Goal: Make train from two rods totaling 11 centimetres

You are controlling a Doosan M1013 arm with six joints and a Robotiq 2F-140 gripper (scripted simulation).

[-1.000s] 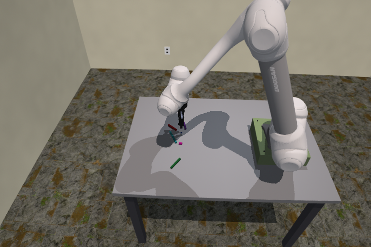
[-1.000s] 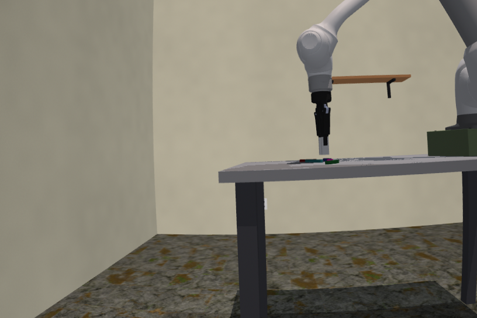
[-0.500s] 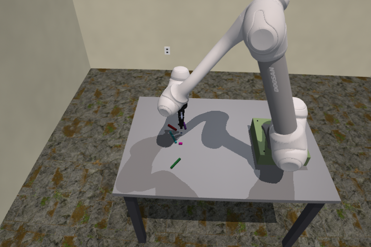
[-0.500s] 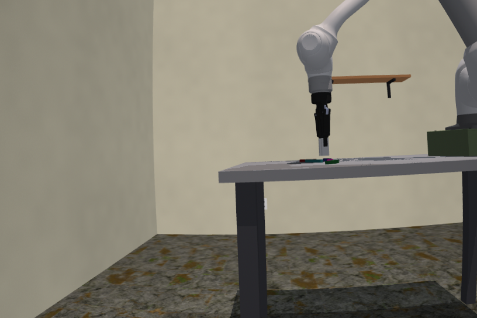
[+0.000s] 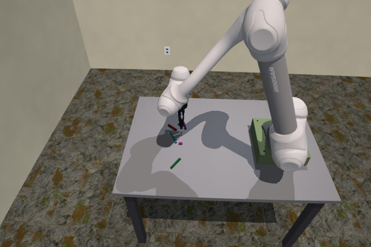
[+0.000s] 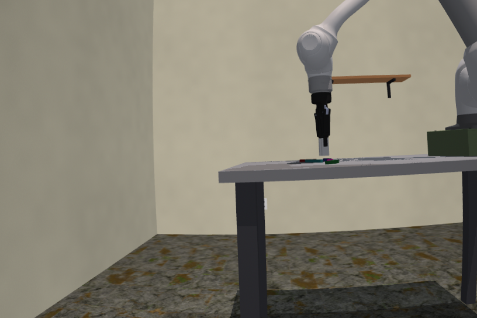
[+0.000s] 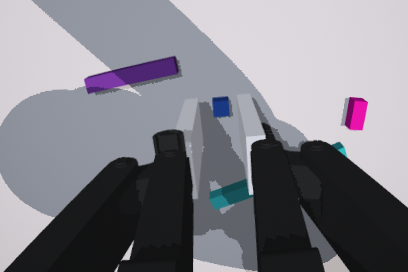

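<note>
Right now my hand is 50 mm above the blue rod. The rest, counted from my hand: turquoise rod (50 mm ahead, 40 mm to the left, 50 mm below); then purple rod (20 mm behind, 60 mm to the right, 50 mm below); then red rod (60 mm ahead, 40 mm to the right, 50 mm below).
</note>
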